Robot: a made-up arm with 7 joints. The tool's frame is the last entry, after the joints.
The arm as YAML. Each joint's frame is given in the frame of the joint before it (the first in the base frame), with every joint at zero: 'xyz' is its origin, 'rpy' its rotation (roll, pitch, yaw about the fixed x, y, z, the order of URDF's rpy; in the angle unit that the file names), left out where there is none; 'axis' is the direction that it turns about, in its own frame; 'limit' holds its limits. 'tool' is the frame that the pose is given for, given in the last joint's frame.
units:
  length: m
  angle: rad
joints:
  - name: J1
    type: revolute
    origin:
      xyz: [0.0, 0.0, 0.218]
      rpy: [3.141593, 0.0, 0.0]
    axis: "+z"
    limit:
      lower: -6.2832
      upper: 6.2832
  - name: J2
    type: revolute
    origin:
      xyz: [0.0, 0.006, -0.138]
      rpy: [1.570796, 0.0, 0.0]
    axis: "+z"
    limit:
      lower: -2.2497
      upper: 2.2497
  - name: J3
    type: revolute
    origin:
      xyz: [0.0, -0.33, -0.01]
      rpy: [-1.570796, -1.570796, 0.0]
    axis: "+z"
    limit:
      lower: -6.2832
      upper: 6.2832
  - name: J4
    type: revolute
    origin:
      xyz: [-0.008, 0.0, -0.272]
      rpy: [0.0, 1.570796, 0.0]
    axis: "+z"
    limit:
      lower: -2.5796
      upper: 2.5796
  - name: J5
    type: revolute
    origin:
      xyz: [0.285, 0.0, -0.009]
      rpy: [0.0, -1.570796, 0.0]
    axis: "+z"
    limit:
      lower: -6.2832
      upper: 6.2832
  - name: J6
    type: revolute
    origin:
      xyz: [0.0, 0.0, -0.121]
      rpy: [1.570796, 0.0, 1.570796]
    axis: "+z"
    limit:
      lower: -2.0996
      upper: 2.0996
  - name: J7
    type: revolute
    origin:
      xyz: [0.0, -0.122, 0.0]
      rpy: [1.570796, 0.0, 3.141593]
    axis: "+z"
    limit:
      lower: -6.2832
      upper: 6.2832
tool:
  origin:
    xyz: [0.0, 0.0, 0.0]
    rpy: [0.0, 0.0, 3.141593]
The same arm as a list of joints. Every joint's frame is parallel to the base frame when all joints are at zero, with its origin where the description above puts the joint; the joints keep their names.
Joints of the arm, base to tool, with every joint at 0 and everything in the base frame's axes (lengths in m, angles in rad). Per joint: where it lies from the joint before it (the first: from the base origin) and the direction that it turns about. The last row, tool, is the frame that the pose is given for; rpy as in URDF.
J1: xyz 0 0 0.218 axis 0 0 -1
J2: xyz 0 -0.006 0.138 axis 0 1 0
J3: xyz 0 -0.01 0.33 axis 0 0 -1
J4: xyz 0 -0.008 0.272 axis 0 1 0
J5: xyz 0 -0.009 0.285 axis 0 0 -1
J6: xyz 0 0 0.121 axis 0 1 0
J7: xyz 0 0 0.122 axis 0 0 -1
tool: xyz 0 0 0 rpy -3.1416 0 0
Joint limits (rad, base to tool): -6.2832..6.2832 -2.2497..2.2497 -6.2832..6.2832 -2.5796..2.5796 -6.2832..6.2832 -2.0996..2.0996 -6.2832..6.2832

